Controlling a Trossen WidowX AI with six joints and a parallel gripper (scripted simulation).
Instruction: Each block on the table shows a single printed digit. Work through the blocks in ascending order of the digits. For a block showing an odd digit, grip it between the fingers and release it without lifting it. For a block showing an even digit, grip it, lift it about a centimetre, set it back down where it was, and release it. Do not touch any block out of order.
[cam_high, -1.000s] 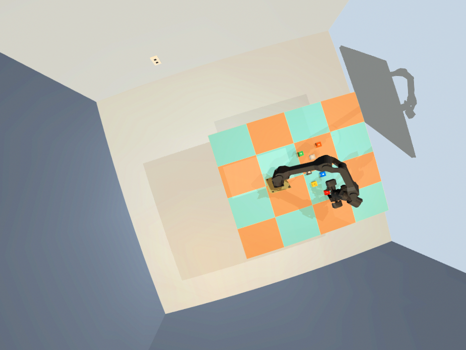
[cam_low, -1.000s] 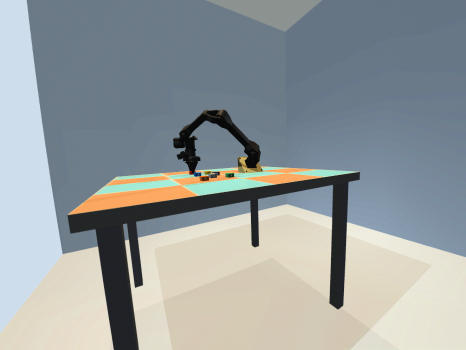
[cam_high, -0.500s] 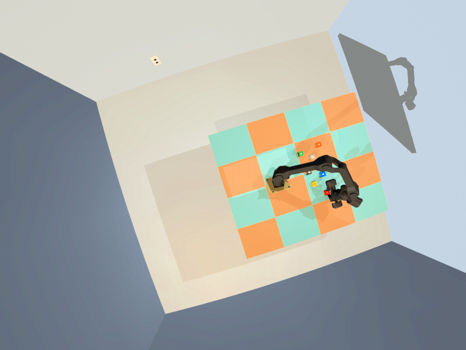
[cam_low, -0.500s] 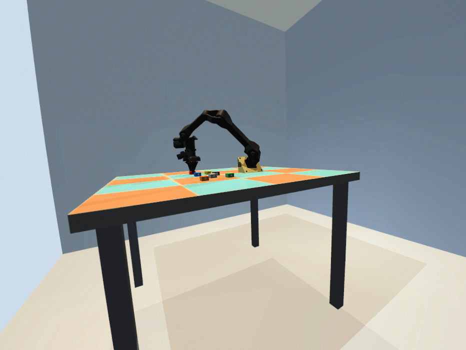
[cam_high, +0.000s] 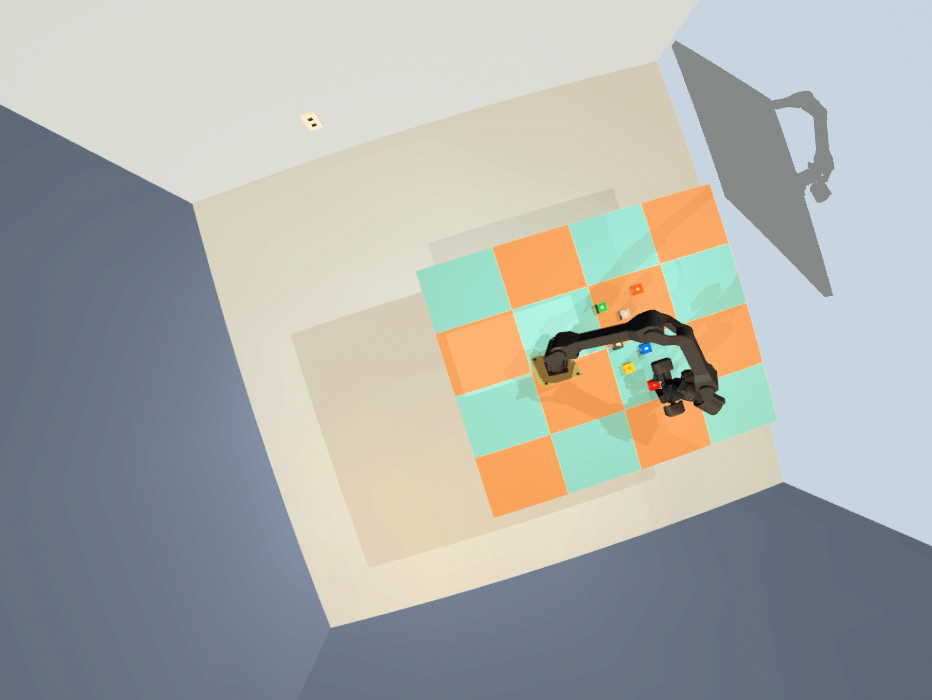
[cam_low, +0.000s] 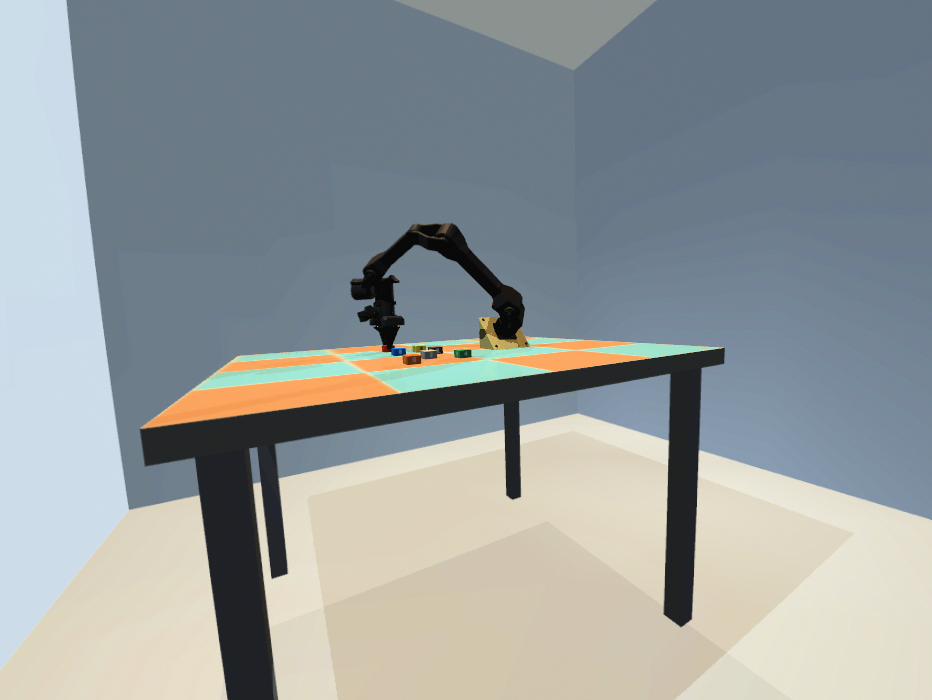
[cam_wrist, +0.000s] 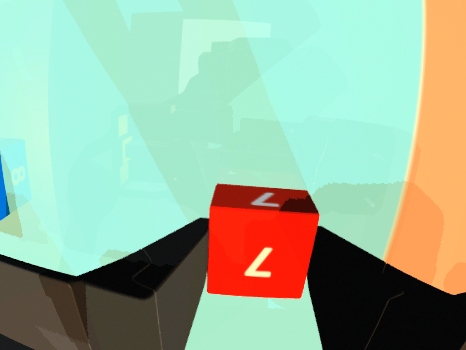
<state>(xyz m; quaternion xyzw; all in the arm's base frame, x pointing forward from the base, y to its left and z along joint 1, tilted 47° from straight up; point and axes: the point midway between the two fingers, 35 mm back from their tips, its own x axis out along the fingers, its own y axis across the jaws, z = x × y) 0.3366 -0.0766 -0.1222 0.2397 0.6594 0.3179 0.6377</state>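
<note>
Right now my gripper tip is right at the red block. The rest, counted from my gripper tip: dark grey block (170 mm to the left, 100 mm behind); then blue block (130 mm to the left, 10 mm behind); then yellow block (80 mm to the left, 80 mm behind).
</note>
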